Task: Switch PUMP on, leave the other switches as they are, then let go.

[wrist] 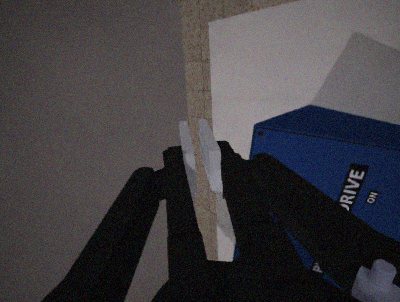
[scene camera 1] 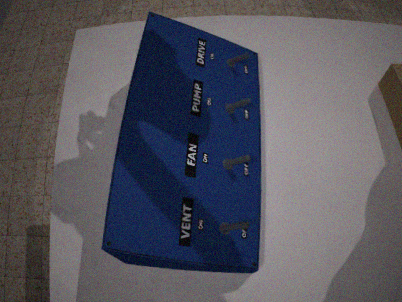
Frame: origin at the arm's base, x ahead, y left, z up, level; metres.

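Seen in the pictures: gripper, fingertip midpoint: [wrist: 193, 135].
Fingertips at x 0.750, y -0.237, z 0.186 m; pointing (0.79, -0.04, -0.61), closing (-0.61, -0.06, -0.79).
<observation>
Pixels of each thing's top centre, then the offset from my fingertips to it. Level surfaces: height alone.
- PUMP lever, top centre: [scene camera 1: 240, 98] 0.176 m back, 0.221 m left, 0.164 m down
- PUMP label, top centre: [wrist: 321, 259] [scene camera 1: 197, 96] 0.094 m back, 0.213 m left, 0.165 m down
- DRIVE lever, top centre: [scene camera 1: 240, 52] 0.186 m back, 0.101 m left, 0.164 m down
- FAN lever, top centre: [scene camera 1: 239, 156] 0.165 m back, 0.340 m left, 0.164 m down
- VENT lever, top centre: [scene camera 1: 237, 223] 0.154 m back, 0.460 m left, 0.164 m down
- DRIVE label, top centre: [wrist: 348, 194] [scene camera 1: 201, 50] 0.105 m back, 0.094 m left, 0.165 m down
- white table top, surface height: 0.294 m down
The blue switch box [scene camera 1: 155, 200] [wrist: 300, 145] has four grey levers. The PUMP lever [scene camera 1: 238, 107] leans to its OFF mark, beside the PUMP label [scene camera 1: 197, 98]. The DRIVE lever [scene camera 1: 238, 62], FAN lever [scene camera 1: 236, 162] and VENT lever [scene camera 1: 234, 228] also lean to OFF. My gripper [wrist: 193, 135] is shut, with a narrow gap between its pale fingertips and no lever between them. In the wrist view it is left of the box and the DRIVE label [wrist: 352, 186]; the levers do not show there. The gripper does not show in the scene view.
The box stands on a white table top [scene camera 1: 310, 125] [wrist: 240, 65]. A tan block [scene camera 1: 392, 92] is at the right edge of the scene view. Tiled floor [scene camera 1: 30, 125] lies beyond the table. Arm-like shadows fall across the box and table. A pale grey lumpy part [wrist: 377, 282] shows at lower right.
</observation>
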